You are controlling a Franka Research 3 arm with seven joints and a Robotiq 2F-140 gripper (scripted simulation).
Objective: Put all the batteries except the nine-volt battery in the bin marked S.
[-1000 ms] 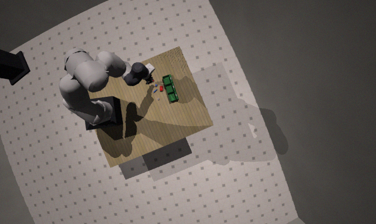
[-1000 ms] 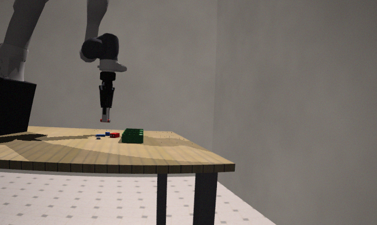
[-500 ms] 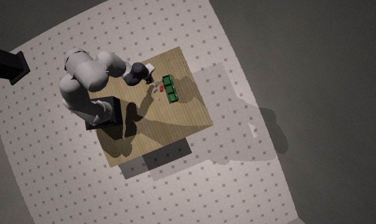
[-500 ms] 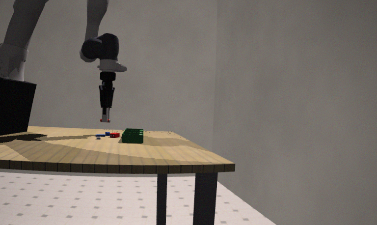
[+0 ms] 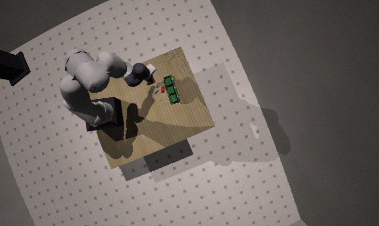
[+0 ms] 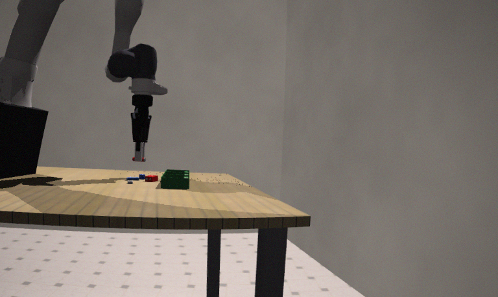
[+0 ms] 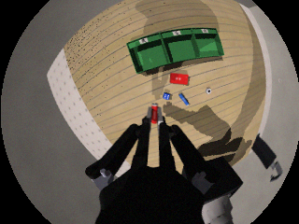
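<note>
The green bin row is 11 cm ahead of my hand, 14 cm to the right of it and 8 cm below it. The rest, counted from my hand: grey button cell (5 cm behind, 17 cm to the right, 9 cm below); red block-shaped battery (3 cm ahead, 10 cm to the right, 9 cm below); blue battery (3 cm behind, 8 cm to the right, 9 cm below).
</note>
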